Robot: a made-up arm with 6 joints.
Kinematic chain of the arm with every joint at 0, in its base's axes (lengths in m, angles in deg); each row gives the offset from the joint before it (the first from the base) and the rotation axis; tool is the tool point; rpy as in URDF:
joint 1: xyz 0 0 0.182 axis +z
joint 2: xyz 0 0 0 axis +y
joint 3: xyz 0.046 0 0.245 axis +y
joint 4: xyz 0.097 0 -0.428 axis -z
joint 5: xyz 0 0 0 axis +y
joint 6: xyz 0.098 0 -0.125 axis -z
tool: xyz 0 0 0 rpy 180 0 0
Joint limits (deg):
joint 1: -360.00..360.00
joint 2: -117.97..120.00
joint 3: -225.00..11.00
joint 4: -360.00..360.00
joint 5: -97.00..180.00
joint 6: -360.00..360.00
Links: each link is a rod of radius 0.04 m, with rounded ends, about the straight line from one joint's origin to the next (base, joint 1, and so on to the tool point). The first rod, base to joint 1, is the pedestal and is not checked.
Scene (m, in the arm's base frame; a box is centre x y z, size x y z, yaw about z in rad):
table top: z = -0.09
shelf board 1: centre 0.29 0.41 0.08 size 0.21 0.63 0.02 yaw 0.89
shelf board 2: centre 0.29 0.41 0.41 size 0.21 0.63 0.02 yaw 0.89
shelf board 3: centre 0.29 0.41 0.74 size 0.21 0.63 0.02 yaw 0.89
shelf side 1: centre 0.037 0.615 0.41 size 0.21 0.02 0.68 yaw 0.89
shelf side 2: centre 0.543 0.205 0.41 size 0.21 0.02 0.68 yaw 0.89
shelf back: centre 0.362 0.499 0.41 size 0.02 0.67 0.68 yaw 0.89
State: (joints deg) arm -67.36 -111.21 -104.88 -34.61 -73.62 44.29
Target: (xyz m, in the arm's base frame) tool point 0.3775 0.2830 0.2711
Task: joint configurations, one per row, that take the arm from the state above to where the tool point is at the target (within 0.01 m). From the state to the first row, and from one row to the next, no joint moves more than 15 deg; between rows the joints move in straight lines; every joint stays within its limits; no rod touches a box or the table.
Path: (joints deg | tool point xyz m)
1: -57.62 -100.05 -91.74 -39.66 -74.51 44.29 | -0.2046 0.4975 0.5009
2: -47.88 -88.89 -78.60 -44.70 -75.40 44.29 | -0.1660 0.3364 0.6322
3: -38.14 -77.73 -65.46 -49.75 -76.30 44.29 | -0.0616 0.1887 0.6833
4: -28.40 -66.57 -52.32 -54.79 -77.19 44.29 | 0.0751 0.0928 0.6531
5: -18.66 -55.40 -39.18 -59.84 -78.08 44.29 | 0.1984 0.0631 0.5556
6: -8.92 -44.24 -26.04 -64.88 -78.97 44.29 | 0.2667 0.0878 0.4174
7: 0.82 -33.08 -12.90 -69.93 -79.86 44.29 | 0.2580 0.1355 0.2711
8: 7.20 -26.13 -21.14 -66.92 -67.46 44.29 | 0.3028 0.1801 0.2760
9: 13.59 -19.17 -29.39 -63.92 -55.05 44.29 | 0.3433 0.2295 0.2760
10: 19.98 -12.21 -37.63 -60.91 -42.65 44.29 | 0.3775 0.2830 0.2711

